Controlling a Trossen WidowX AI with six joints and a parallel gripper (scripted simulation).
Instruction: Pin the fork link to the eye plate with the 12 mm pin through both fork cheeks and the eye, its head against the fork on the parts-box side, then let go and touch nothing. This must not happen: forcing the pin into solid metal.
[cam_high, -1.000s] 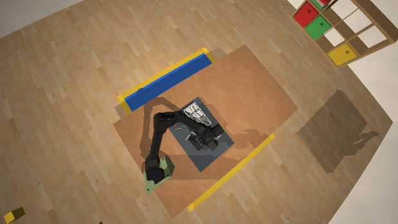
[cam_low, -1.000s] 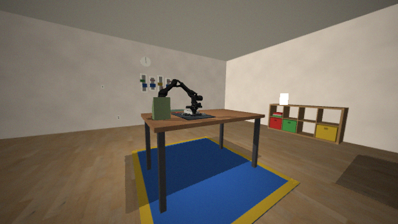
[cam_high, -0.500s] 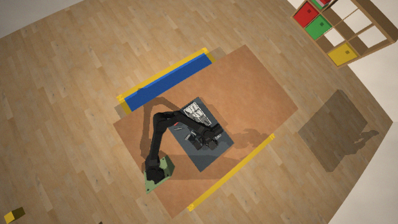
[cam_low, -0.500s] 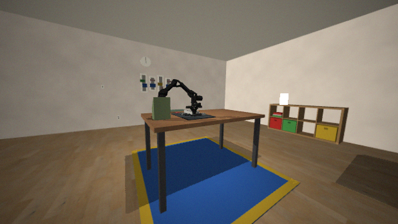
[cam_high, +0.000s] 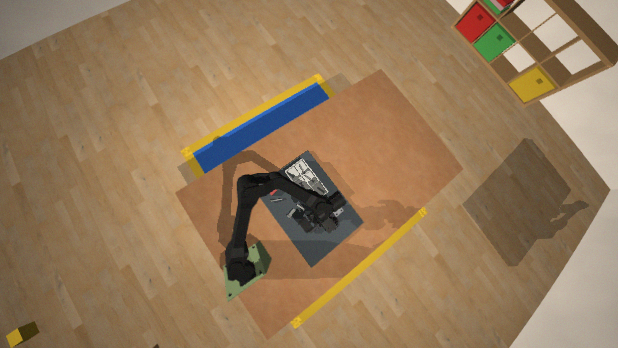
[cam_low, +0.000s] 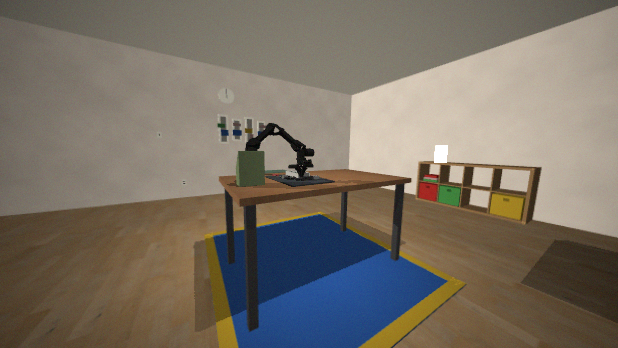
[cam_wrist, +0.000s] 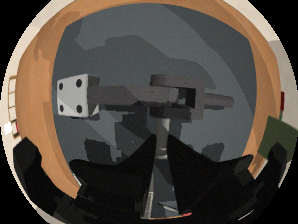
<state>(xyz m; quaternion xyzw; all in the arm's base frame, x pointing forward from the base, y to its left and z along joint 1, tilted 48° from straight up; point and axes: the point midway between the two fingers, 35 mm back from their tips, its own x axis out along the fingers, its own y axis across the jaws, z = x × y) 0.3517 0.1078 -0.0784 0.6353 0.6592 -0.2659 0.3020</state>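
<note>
My hand is 30 mm above the grey pin and 10 mm to the left of it. Also, from my hand: grey mat: 60 mm to the left, 50 mm below; then pale block: 90 mm ahead, 40 mm to the right, 30 mm below; then white parts box: 160 mm to the left, 50 mm ahead, 30 mm below.
</note>
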